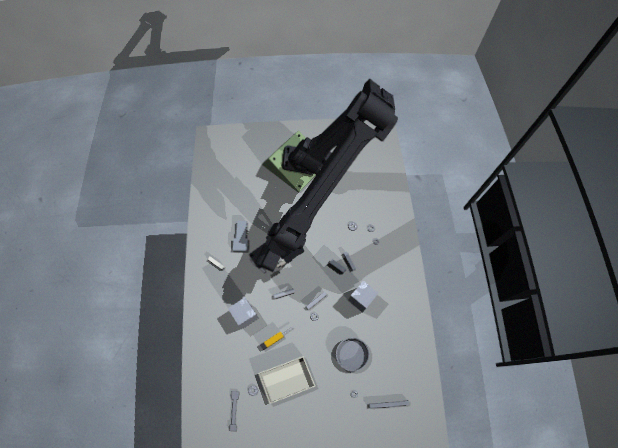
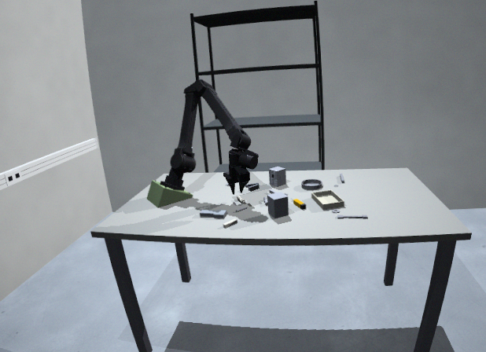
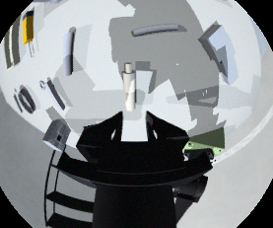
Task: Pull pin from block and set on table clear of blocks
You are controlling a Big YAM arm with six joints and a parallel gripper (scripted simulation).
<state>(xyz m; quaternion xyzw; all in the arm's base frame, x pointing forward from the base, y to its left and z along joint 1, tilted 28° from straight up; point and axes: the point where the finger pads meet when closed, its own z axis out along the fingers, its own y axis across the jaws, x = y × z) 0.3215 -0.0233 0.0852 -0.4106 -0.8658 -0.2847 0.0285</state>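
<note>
My hand is 3 cm to the left of the pale pin, 3 cm short of it and 3 cm above it. Also, from my hand: round dish: 31 cm ahead, 22 cm to the left, 3 cm below; then white bar: 25 cm to the right, 6 cm ahead, 3 cm below; then grey block: 21 cm ahead, 12 cm to the right.
</note>
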